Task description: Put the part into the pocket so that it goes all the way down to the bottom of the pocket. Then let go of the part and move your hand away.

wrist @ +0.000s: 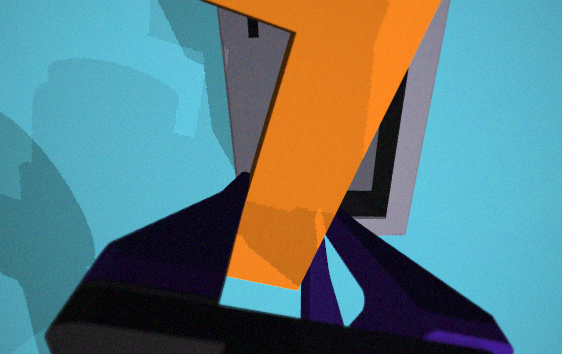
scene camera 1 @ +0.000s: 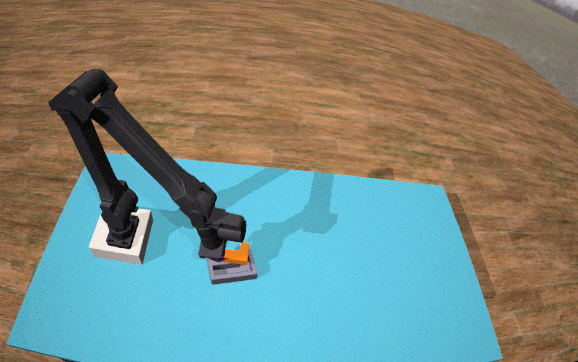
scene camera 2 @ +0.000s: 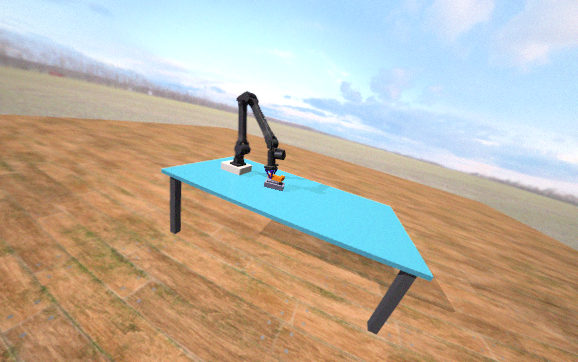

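Seen in the pictures: gripper, fingertip midpoint: (wrist: 278, 192) (scene camera 1: 218, 256) (scene camera 2: 271, 178); arm's base at its link origin: (scene camera 1: 123, 231) (scene camera 2: 238, 164).
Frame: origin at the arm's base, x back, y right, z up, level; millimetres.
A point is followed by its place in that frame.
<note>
The part, an orange L-shaped piece (scene camera 1: 239, 256) @(x -381, y 41, z 27 mm) (scene camera 2: 278, 178) @(x -381, y 50, z 18 mm) (wrist: 325, 100) @(x -367, y 34, z 27 mm), is held above the grey block (scene camera 1: 234, 278) @(x -371, y 85, z -32 mm) (scene camera 2: 274, 186) @(x -377, y 83, z -36 mm) (wrist: 417, 100) @(x -371, y 79, z -21 mm) with the pocket. My gripper (scene camera 1: 218, 258) @(x -319, y 31, z -5 mm) (scene camera 2: 270, 175) @(x -319, y 31, z -5 mm) (wrist: 278, 192) @(x -319, y 31, z -5 mm) points down and is shut on one end of the part. In scene camera 1 the part is over the block's back side, and some of the open pocket shows in front of it. In the wrist view the part lies slanted across the block, and its held end reaches past the block's near edge. The part hides much of the pocket there.
The arm stands on a white base block (scene camera 1: 102, 235) @(x 69, y 27, z 0 mm) (scene camera 2: 236, 168) @(x -42, y 74, z -9 mm), left of the grey block in scene camera 1. Both are on a blue table (scene camera 1: 375, 275) @(x -829, y 29, z -57 mm) (scene camera 2: 310, 210) @(x -677, y 193, z -57 mm). The arm's shadow falls across the table behind and to the right of the block in scene camera 1.
</note>
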